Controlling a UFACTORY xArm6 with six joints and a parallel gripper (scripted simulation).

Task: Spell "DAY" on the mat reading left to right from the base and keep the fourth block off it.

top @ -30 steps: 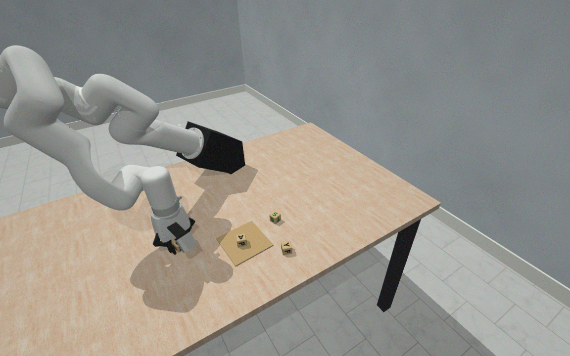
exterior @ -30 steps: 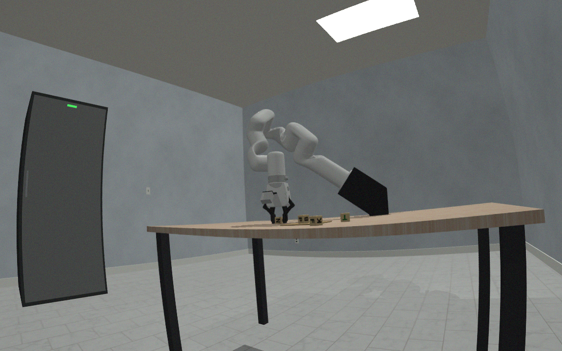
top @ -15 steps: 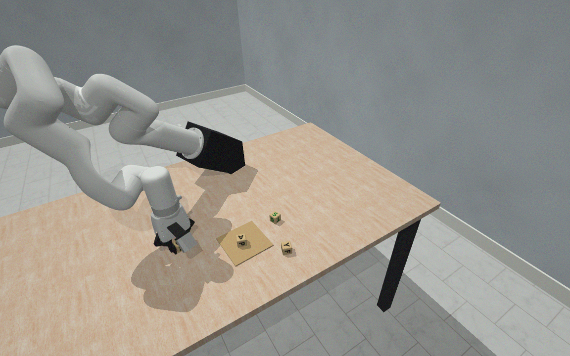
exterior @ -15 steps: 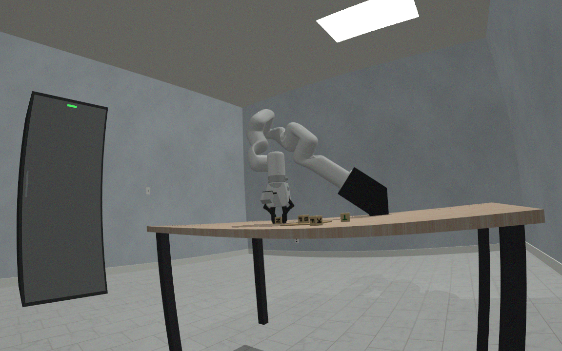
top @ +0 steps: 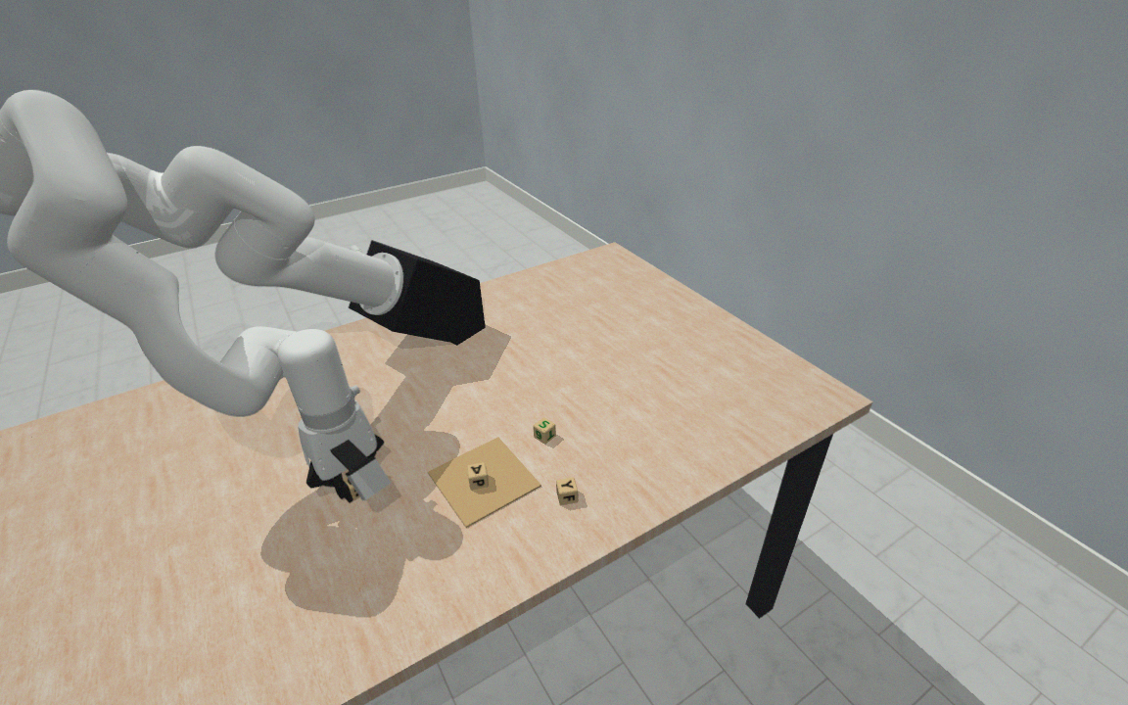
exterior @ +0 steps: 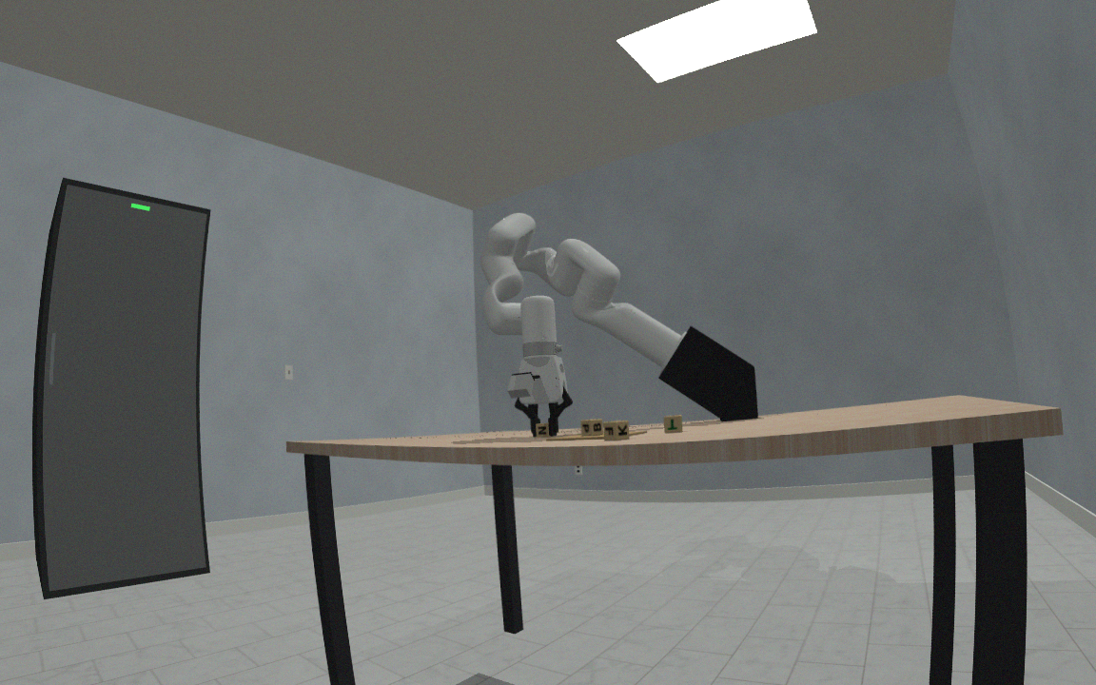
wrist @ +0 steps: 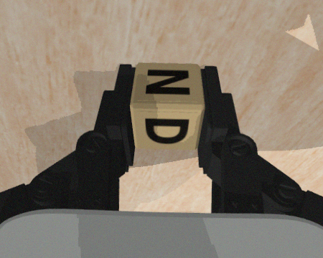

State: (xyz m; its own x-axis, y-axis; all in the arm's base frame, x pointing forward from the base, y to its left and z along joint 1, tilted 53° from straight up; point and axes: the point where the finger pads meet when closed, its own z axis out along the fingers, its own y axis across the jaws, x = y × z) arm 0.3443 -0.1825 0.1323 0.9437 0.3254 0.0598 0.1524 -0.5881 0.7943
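My hand is 10 mm above the D block. The rest, counted from my hand: mat (110 mm ahead, 180 mm to the left, 20 mm below).
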